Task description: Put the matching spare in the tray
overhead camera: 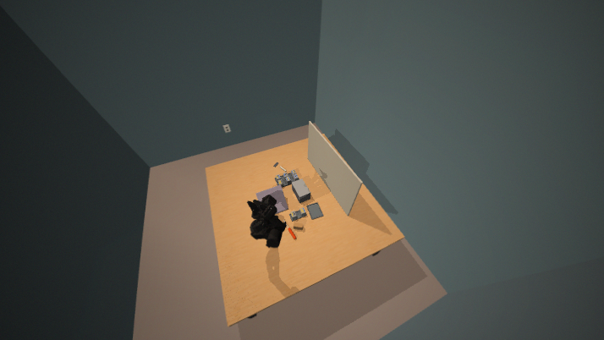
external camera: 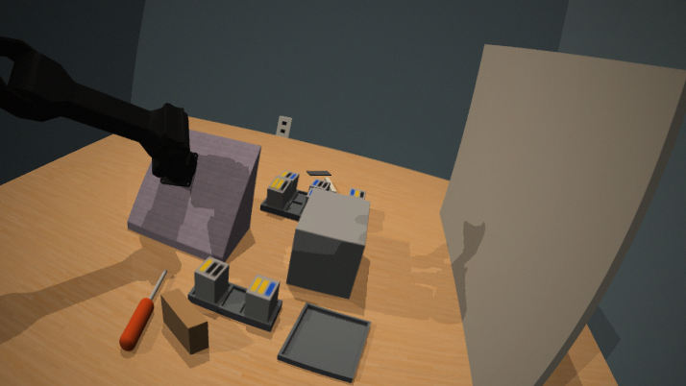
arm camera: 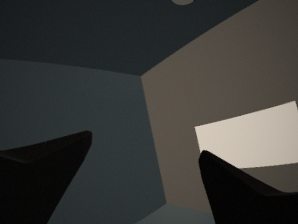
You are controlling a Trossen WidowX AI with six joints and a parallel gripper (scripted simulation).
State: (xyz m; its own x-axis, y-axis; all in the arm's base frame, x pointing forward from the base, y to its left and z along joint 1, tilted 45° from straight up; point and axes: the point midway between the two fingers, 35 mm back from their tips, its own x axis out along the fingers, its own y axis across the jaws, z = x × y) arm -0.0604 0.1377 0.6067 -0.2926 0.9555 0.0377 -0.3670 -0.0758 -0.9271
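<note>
The grey spare block lies 260 mm ahead of my gripper tip, 120 mm to the left of it and 610 mm below it. Also, from my gripper tip: dark grey tray: 430 mm ahead, 80 mm to the left, 640 mm below; then brown block: 250 mm ahead, 20 mm to the left, 620 mm below; then low rack: 300 mm ahead, 110 mm to the left, 640 mm below.
</note>
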